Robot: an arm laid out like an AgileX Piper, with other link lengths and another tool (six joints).
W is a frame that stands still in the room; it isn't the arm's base.
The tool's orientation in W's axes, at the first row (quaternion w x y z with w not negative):
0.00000 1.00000 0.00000 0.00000
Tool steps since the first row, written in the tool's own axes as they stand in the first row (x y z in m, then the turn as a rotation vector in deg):
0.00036 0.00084 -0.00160 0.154 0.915 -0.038
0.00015 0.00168 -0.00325 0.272 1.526 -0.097
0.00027 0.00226 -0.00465 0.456 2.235 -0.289
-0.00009 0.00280 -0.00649 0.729 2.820 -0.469
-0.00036 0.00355 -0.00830 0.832 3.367 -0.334
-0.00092 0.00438 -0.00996 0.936 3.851 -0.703
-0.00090 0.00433 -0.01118 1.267 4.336 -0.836
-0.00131 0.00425 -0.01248 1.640 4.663 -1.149
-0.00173 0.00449 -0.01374 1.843 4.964 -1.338
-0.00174 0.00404 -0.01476 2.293 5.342 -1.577
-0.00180 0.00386 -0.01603 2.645 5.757 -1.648
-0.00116 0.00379 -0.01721 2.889 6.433 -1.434
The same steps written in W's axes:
0.00036 -0.00084 0.00160 0.154 -0.915 0.038
0.00015 -0.00168 0.00325 0.272 -1.526 0.097
0.00027 -0.00226 0.00465 0.456 -2.235 0.289
-0.00009 -0.00280 0.00649 0.729 -2.820 0.469
-0.00036 -0.00355 0.00830 0.832 -3.367 0.334
-0.00092 -0.00438 0.00996 0.936 -3.851 0.703
-0.00090 -0.00433 0.01118 1.267 -4.336 0.836
-0.00131 -0.00425 0.01248 1.640 -4.663 1.149
-0.00173 -0.00449 0.01374 1.843 -4.964 1.338
-0.00174 -0.00404 0.01476 2.293 -5.342 1.577
-0.00180 -0.00386 0.01603 2.645 -5.757 1.648
-0.00116 -0.00379 0.01721 2.889 -6.433 1.434

